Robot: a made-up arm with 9 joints. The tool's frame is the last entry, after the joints.
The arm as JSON. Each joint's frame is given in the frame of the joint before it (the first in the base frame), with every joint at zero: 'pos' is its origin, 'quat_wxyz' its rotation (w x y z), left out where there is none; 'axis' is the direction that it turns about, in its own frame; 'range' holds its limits. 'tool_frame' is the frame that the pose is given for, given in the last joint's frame.
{
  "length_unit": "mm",
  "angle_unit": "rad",
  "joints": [
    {
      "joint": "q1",
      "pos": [
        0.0,
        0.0,
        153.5
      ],
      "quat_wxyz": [
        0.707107,
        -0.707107,
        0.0,
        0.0
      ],
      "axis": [
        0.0,
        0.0,
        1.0
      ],
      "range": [
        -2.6,
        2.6
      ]
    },
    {
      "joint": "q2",
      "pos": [
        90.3,
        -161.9,
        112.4
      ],
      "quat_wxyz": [
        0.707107,
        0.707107,
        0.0,
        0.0
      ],
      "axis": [
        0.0,
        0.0,
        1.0
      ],
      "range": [
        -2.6,
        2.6
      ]
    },
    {
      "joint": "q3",
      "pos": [
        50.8,
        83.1,
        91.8
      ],
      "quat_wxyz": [
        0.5,
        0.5,
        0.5,
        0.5
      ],
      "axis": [
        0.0,
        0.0,
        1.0
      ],
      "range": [
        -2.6,
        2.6
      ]
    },
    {
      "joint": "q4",
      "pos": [
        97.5,
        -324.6,
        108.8
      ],
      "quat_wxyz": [
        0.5,
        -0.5,
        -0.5,
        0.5
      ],
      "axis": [
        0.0,
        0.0,
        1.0
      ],
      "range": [
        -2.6,
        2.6
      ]
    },
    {
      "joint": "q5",
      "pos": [
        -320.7,
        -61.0,
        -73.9
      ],
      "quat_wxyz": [
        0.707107,
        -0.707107,
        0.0,
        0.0
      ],
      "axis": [
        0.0,
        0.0,
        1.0
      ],
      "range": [
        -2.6,
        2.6
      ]
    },
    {
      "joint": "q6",
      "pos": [
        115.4,
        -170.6,
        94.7
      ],
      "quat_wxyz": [
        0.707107,
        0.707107,
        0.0,
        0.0
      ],
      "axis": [
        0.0,
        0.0,
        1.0
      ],
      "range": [
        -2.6,
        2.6
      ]
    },
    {
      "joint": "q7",
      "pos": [
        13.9,
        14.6,
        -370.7
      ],
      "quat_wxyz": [
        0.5,
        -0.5,
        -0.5,
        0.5
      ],
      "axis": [
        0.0,
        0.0,
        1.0
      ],
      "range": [
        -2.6,
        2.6
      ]
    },
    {
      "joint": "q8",
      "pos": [
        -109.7,
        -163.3,
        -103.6
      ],
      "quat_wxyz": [
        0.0,
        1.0,
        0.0,
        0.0
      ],
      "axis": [
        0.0,
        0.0,
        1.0
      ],
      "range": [
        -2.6,
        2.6
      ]
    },
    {
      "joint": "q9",
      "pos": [
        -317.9,
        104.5,
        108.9
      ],
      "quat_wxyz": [
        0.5,
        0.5,
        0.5,
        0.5
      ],
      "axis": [
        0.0,
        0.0,
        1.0
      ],
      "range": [
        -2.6,
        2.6
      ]
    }
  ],
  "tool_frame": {
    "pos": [
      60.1,
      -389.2,
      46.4
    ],
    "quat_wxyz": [
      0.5,
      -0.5,
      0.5,
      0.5
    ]
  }
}
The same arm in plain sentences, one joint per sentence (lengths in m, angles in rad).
The arm has nine revolute joints in a row. What follows holds with every joint at zero, and every direction is one of the base frame's.
Joint 1 sits 0.1535 m along +z from the base frame's origin and turns about +y, from -2.6000 to 2.6000 rad.
Joint 2 sits 0.0903 m along +x and 0.1124 m along +y and 0.1619 m along +z from joint 1 and turns about +z, from -2.6000 to 2.6000 rad.
Joint 3 sits 0.0508 m along +x and 0.0831 m along +y and 0.0918 m along +z from joint 2 and turns about +x, from -2.6000 to 2.6000 rad.
Joint 4 sits 0.1088 m along +x and 0.0975 m along +y and 0.3246 m along -z from joint 3 and turns about -y, from -2.6000 to 2.6000 rad.
Joint 5 sits 0.0610 m along +x and 0.0739 m along +y and 0.3207 m along -z from joint 4 and turns about -x, from -2.6000 to 2.6000 rad.
Joint 6 sits 0.0947 m along -x and 0.1706 m along -y and 0.1154 m along +z from joint 5 and turns about -y, from -2.6000 to 2.6000 rad.
Joint 7 sits 0.0146 m along -x and 0.3707 m along +y and 0.0139 m along +z from joint 6 and turns about -z, from -2.6000 to 2.6000 rad.
Joint 8 sits 0.1097 m along +x and 0.1633 m along -y and 0.1036 m along +z from joint 7 and turns about +z, from -2.6000 to 2.6000 rad.
Joint 9 sits 0.3179 m along +x and 0.1045 m along -y and 0.1089 m along +z from joint 8 and turns about -x, from -2.6000 to 2.6000 rad.
The tool frame, which is the frame that the pose is given for, sits 0.0464 m along -x and 0.0601 m along -y and 0.3892 m along -z from joint 9; its axes are parallel to the base frame's.

